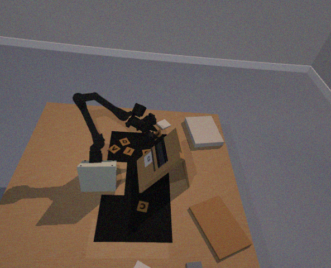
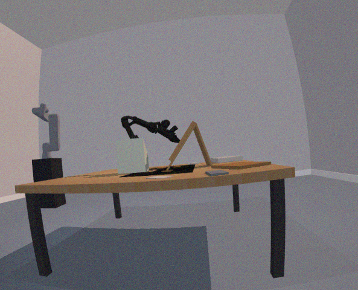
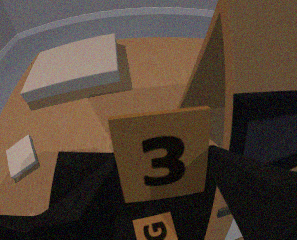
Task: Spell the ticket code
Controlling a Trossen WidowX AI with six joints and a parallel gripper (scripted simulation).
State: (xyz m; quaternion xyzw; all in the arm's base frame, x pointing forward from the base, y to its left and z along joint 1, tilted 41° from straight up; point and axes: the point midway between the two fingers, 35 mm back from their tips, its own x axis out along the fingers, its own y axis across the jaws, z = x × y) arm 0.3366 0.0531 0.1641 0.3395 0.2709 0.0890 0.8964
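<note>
The white ticket lies 110 mm to the right of my gripper tip, 90 mm below it and 60 mm behind it. Round my gripper tip: letter tile 180 mm below, 50 mm behind, 10 mm to the left; then black mat 180 mm to the right, 180 mm below, 170 mm behind; then small white pad 280 mm to the left, 180 mm below, 100 mm ahead.
</note>
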